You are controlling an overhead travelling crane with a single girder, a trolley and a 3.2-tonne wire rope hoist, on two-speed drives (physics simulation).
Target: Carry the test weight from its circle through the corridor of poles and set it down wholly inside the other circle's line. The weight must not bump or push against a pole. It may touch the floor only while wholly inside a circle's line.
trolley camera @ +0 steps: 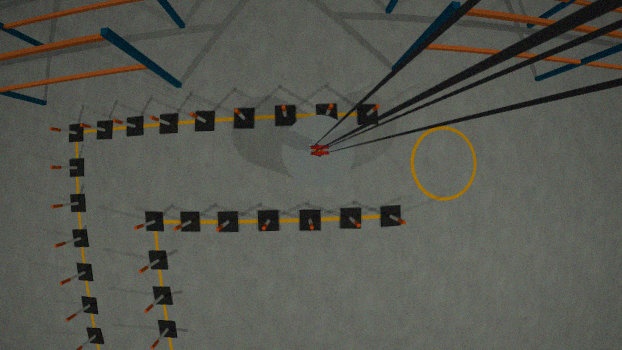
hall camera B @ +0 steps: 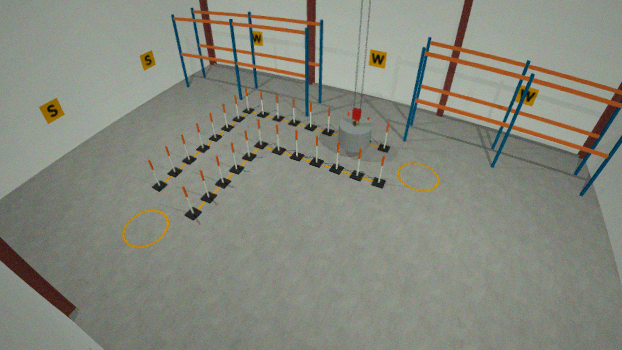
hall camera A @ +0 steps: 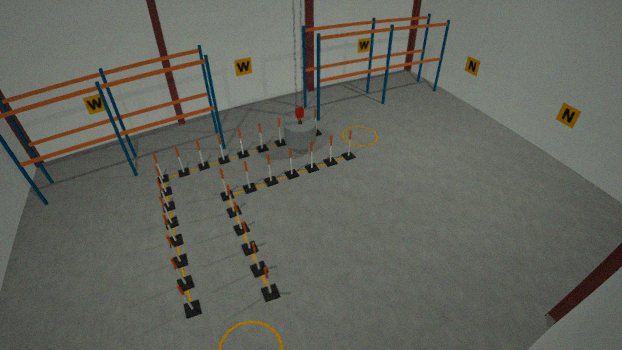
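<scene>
The test weight (hall camera A: pixel 300 137) (hall camera B: pixel 355 138) (trolley camera: pixel 320 171), a grey cylinder, hangs upright, apparently low over the floor, between the two pole rows of the corridor's wall-side leg, near its end. My gripper (hall camera A: pixel 299 114) (hall camera B: pixel 356 116) (trolley camera: pixel 320 150), the red hook block, is shut on it at its top centre. In the trolley view the weight's disc partly covers bases of the wall-side row (trolley camera: pixel 244 118) and lies apart from the inner row (trolley camera: pixel 310 220). The yellow circle (hall camera A: pixel 360 146) (hall camera B: pixel 422 191) (trolley camera: pixel 475 164) lies beyond the corridor's end. Contact with poles cannot be told.
The other yellow circle (hall camera A: pixel 251 322) (hall camera B: pixel 169 225) lies by the corridor's opposite end. A left rack (hall camera A: pixel 116 129) (hall camera B: pixel 307 72) (trolley camera: pixel 142 58) and a right rack (hall camera A: pixel 318 77) (hall camera B: pixel 512 120) (trolley camera: pixel 424 36) stand along the W wall, behind the wall-side row.
</scene>
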